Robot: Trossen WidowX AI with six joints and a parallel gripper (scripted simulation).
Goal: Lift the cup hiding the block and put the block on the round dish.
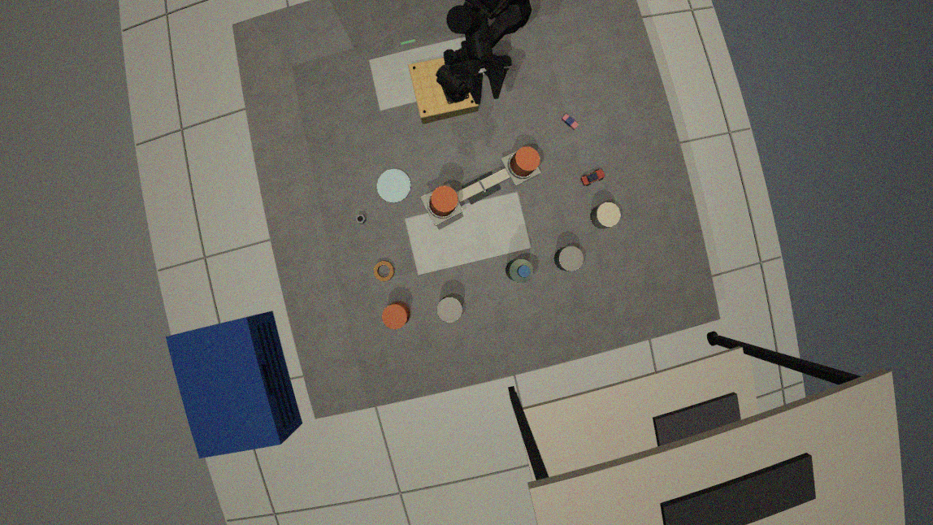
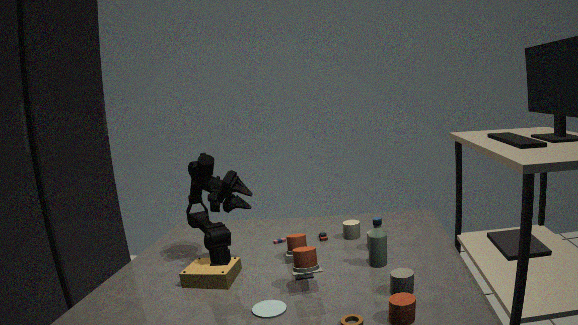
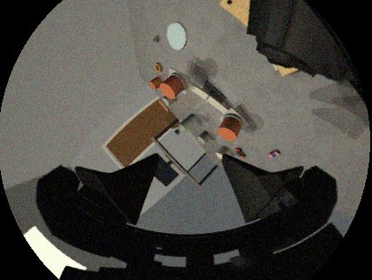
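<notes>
Right now my gripper tip is 14 cm short of the green block, 7 cm to the right of it and 21 cm above it. Round my gripper tip: pale blue round dish 6 cm ahead, 30 cm to the right, 25 cm below; then toy car 24 cm ahead, 26 cm to the left, 24 cm below; then eraser 5 cm ahead, 26 cm to the left, 25 cm below.
</notes>
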